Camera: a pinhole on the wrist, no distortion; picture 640 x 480 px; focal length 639.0 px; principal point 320.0 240.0 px. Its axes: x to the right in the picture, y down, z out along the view. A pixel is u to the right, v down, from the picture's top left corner.
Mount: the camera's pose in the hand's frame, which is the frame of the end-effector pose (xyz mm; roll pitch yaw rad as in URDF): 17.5 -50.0 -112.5 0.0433 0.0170 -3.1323
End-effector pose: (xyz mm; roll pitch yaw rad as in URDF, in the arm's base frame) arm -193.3 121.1 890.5 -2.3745 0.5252 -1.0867
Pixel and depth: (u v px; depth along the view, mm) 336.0 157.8 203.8
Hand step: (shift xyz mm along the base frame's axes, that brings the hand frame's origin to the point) 55.6 51.5 -51.3
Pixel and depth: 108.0 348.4 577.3
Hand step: 387.8 153.3 -321.2
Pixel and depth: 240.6 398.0 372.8
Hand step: 241.9 128.9 -118.6
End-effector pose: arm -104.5 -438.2 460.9 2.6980 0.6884 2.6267
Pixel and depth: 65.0 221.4 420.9
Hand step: 97.1 79.3 -335.5
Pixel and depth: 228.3 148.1 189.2
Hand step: 23.2 9.3 -83.8
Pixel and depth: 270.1 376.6 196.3
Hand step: 23.6 -57.6 -106.3
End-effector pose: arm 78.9 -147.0 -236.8 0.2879 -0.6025 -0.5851
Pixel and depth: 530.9 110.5 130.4
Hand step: -36.2 -2.6 -7.6
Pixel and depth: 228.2 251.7 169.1
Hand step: -26.1 -54.6 56.4
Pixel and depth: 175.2 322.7 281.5
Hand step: -80.9 -89.5 161.6
